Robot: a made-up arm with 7 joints.
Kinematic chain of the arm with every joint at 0, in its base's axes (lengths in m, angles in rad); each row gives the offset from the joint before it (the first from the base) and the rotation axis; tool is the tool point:
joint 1: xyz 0 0 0.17 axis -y
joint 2: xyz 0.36 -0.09 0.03 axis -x
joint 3: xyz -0.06 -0.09 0 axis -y
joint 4: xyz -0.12 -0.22 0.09 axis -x
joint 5: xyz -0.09 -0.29 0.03 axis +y
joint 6: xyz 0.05 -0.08 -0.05 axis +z
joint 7: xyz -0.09 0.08 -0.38 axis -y
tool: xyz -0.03 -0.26 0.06
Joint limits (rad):
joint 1: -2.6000..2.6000
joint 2: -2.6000..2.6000
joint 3: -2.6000..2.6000
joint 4: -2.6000..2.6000
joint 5: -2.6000..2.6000
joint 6: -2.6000..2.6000
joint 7: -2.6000..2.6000
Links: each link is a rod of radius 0.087 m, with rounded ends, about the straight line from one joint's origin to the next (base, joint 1, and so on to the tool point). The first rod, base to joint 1, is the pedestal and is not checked.
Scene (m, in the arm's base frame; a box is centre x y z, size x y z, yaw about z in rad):
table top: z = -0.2
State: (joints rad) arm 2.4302 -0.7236 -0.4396 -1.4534 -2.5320 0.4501 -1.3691
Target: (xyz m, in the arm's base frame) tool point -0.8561 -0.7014 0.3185
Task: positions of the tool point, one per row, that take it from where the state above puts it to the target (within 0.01 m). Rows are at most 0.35 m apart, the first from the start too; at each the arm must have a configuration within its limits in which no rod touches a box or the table.
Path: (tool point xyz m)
1: 0.3759 -0.7126 0.6436
2: 0.2208 -0.9186 0.4853
3: -0.0215 -1.0315 0.3428
4: -0.3161 -1.0325 0.2549
5: -0.6129 -0.9183 0.2458
6: -0.8561 -0.7014 0.3185

